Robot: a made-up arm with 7 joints.
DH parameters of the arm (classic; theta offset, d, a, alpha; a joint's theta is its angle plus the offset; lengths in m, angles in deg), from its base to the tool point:
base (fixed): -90 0.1 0 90
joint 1: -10.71 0 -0.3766 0
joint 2: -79.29 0 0 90
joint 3: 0 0.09 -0.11 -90
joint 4: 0 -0.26 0.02 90
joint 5: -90 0.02 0.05 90
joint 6: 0 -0.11 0.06 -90
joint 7: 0 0.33 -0.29 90
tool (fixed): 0 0.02 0 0
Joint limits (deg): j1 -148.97..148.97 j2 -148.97..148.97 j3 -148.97..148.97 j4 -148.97..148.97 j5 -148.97..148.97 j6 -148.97..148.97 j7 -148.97..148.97
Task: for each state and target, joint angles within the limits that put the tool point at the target. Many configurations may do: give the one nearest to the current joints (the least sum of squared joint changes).
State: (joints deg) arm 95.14 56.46 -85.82 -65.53 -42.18 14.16 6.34
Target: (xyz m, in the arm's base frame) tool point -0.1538 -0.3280 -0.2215
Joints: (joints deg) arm 102.79 79.15 -97.60 -61.31 -24.99 37.35 13.92
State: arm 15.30 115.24 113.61 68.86 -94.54 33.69 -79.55
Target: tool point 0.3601 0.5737 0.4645
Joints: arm 31.58 144.34 63.22 102.17 -84.89 64.96 -62.96
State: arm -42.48 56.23 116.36 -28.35 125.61 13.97 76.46
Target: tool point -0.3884 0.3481 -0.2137
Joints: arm -16.48 60.85 148.97 -5.43 142.75 40.97 70.07
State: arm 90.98 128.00 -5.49 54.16 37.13 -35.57 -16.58
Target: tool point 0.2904 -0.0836 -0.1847
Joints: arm 59.67 99.73 -32.69 47.09 38.67 -25.04 -2.19
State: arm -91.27 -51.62 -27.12 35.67 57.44 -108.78 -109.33
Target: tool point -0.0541 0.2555 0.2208
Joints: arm -82.32 -57.88 -29.14 46.65 74.39 -117.63 -113.16
